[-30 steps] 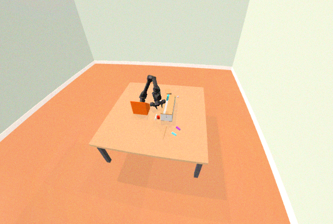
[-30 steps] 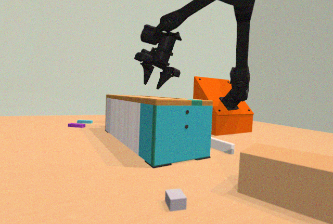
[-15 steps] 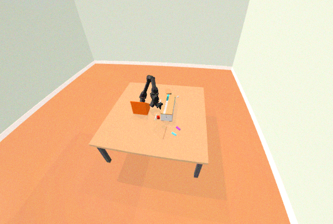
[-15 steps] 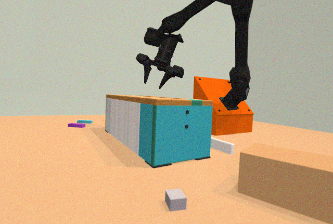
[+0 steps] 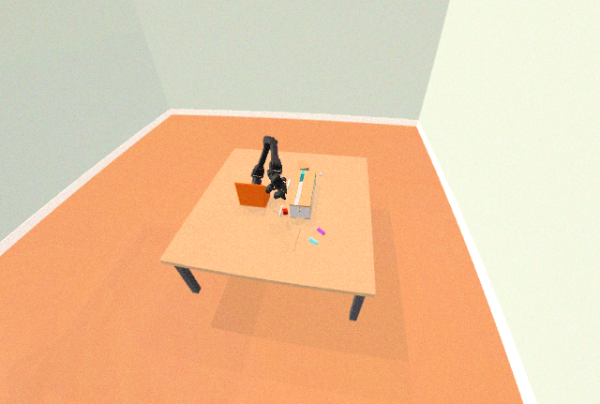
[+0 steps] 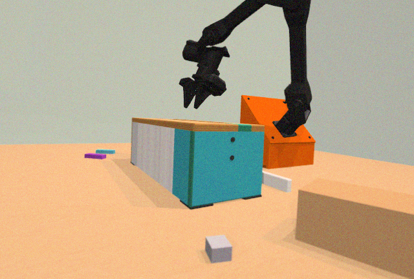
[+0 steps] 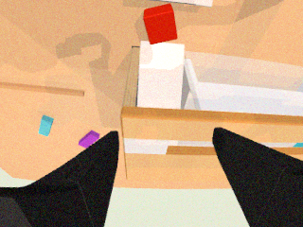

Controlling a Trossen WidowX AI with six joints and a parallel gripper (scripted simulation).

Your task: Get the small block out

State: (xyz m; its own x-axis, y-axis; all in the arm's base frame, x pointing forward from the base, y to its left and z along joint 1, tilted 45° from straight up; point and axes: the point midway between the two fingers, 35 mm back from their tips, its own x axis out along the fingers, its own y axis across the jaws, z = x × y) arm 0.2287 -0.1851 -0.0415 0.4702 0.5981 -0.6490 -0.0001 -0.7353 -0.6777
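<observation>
Now: the red block 15 cm below my gripper tip and 1 cm behind it. The rest, counted from my gripper tip: long box 15 cm to the left, 10 cm below, 7 cm ahead; thin wooden stick 22 cm to the right, 16 cm below, 9 cm ahead; purple bar 24 cm ahead, 16 cm below, 15 cm to the right.
</observation>
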